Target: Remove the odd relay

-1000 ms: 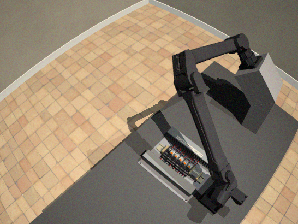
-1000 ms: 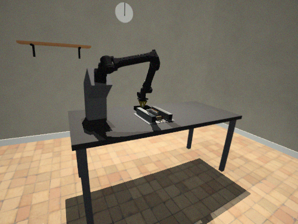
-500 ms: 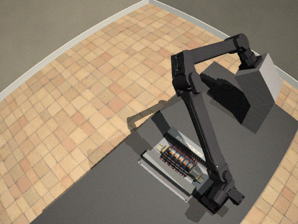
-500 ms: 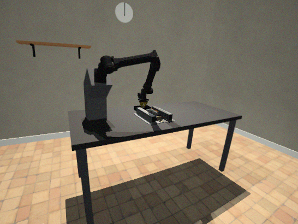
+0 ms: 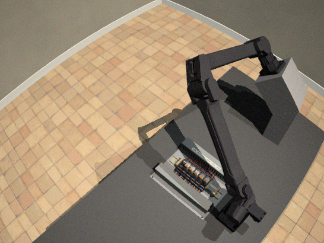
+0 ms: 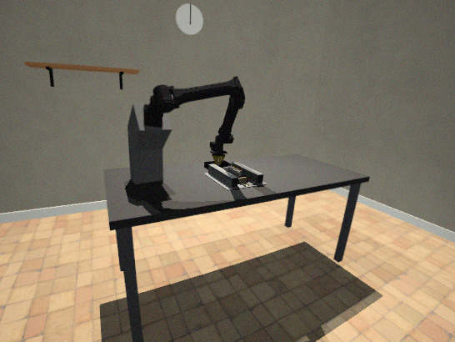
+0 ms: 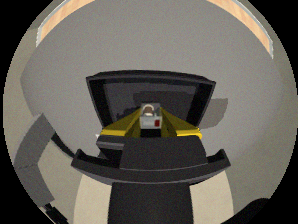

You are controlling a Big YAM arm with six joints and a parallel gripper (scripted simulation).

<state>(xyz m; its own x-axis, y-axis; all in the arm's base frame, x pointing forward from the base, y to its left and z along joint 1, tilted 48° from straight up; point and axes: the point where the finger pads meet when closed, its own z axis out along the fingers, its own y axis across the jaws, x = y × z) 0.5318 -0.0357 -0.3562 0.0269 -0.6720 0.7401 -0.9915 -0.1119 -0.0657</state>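
Right now the relay is right at my hand. Also, from my hand: black tray 1 cm below.
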